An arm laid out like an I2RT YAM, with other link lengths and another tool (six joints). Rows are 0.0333 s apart.
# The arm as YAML. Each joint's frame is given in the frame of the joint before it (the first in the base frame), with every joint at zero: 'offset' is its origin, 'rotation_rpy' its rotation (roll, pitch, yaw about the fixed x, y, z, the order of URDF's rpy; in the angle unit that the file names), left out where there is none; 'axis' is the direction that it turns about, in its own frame. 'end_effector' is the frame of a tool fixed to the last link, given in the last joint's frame.
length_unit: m
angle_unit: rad
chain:
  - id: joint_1
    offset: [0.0, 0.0, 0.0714]
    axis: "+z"
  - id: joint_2
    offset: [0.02, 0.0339, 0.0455]
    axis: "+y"
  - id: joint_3
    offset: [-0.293, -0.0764, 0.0]
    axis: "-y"
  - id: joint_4
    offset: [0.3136, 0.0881, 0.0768]
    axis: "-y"
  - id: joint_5
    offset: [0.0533, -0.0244, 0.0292]
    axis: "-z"
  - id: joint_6
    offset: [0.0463, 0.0, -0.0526]
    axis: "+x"
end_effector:
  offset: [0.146, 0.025, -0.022]
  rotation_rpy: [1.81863, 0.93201, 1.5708]
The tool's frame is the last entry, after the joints.
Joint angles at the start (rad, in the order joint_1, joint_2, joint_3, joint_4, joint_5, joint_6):
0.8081 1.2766 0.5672 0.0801 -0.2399 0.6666
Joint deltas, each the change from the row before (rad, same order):
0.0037 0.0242 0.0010 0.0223 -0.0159 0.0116
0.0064 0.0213 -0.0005 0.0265 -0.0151 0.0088
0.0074 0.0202 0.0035 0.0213 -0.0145 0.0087
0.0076 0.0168 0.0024 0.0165 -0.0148 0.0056
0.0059 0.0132 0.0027 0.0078 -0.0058 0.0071
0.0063 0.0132 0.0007 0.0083 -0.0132 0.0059
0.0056 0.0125 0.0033 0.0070 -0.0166 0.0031
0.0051 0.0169 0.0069 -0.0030 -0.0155 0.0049
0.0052 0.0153 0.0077 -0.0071 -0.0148 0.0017
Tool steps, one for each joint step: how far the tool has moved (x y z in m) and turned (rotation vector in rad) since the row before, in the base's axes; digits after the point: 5 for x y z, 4 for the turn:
-0.00173 0.00445 -0.00376 0.0100 0.0159 0.0099
-0.00253 0.00496 -0.00279 0.0126 0.0098 0.0136
-0.00259 0.00534 -0.00153 0.0120 0.0097 0.0143
-0.00352 0.00454 -0.00165 0.0091 0.0092 0.0165
-0.00208 0.00278 -0.00207 0.0024 0.0098 0.0067
-0.00398 0.00281 -0.00253 0.0037 0.0132 0.0137
-0.00396 0.00326 -0.00122 0.0056 0.0112 0.0173
-0.00392 0.00268 -0.00303 -0.0026 0.0194 0.0148
-0.00410 0.00231 -0.00284 -0.0049 0.0177 0.0160

